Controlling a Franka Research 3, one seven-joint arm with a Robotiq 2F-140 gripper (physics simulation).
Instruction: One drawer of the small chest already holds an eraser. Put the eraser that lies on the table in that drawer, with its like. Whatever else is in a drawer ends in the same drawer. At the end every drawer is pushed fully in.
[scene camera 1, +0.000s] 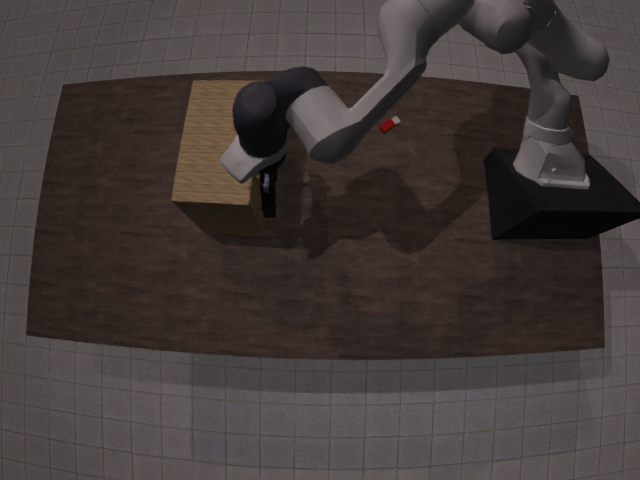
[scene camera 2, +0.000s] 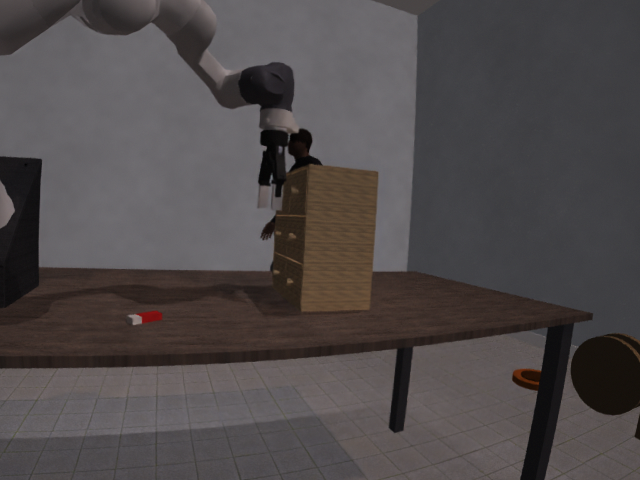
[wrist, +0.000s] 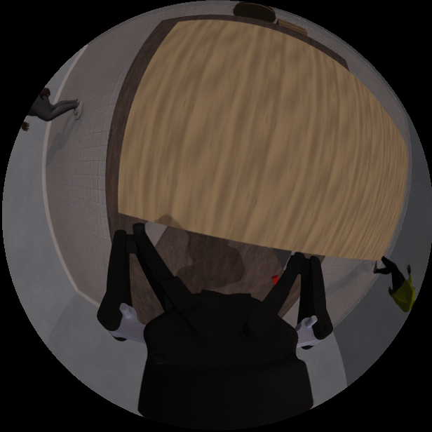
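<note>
Wooden chest (scene camera 2: 340, 218), (scene camera 1: 203, 190), (wrist: 238, 131), visible. Gripper (scene camera 2: 268, 209), (scene camera 1: 274, 184), (wrist: 220, 224), likewise visible.
</note>
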